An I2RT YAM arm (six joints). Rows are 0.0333 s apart.
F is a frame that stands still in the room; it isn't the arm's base.
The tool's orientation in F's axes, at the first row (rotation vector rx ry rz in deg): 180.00, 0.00, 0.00
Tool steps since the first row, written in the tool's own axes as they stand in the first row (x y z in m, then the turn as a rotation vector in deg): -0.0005, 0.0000, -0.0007, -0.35, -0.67, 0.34; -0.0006, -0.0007, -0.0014, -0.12, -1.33, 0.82; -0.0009, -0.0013, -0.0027, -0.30, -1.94, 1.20; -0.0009, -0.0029, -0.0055, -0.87, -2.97, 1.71; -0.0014, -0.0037, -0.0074, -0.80, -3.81, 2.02; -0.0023, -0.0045, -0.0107, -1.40, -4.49, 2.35; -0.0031, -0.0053, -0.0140, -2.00, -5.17, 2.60; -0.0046, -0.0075, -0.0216, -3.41, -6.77, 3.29; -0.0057, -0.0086, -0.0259, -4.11, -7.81, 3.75; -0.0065, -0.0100, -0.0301, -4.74, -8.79, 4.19; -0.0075, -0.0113, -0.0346, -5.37, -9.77, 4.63
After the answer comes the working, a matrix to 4 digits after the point.
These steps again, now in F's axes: -0.0005, 0.0000, 0.0007, -0.35, 0.67, -0.34; -0.0006, 0.0007, 0.0014, -0.12, 1.33, -0.82; -0.0009, 0.0013, 0.0027, -0.30, 1.94, -1.20; -0.0009, 0.0029, 0.0055, -0.87, 2.97, -1.71; -0.0014, 0.0037, 0.0074, -0.80, 3.81, -2.02; -0.0023, 0.0045, 0.0107, -1.40, 4.49, -2.35; -0.0031, 0.0053, 0.0140, -2.00, 5.17, -2.60; -0.0046, 0.0075, 0.0216, -3.41, 6.77, -3.29; -0.0057, 0.0086, 0.0259, -4.11, 7.81, -3.75; -0.0065, 0.0100, 0.0301, -4.74, 8.79, -4.19; -0.0075, 0.0113, 0.0346, -5.37, 9.77, -4.63
The tool's axes in the first row as the columns of a matrix, in F's axes (rounded; the answer above uses it unrounded):
1.0000, 0.0000, 0.0000
0.0000, -1.0000, 0.0000
0.0000, 0.0000, -1.0000

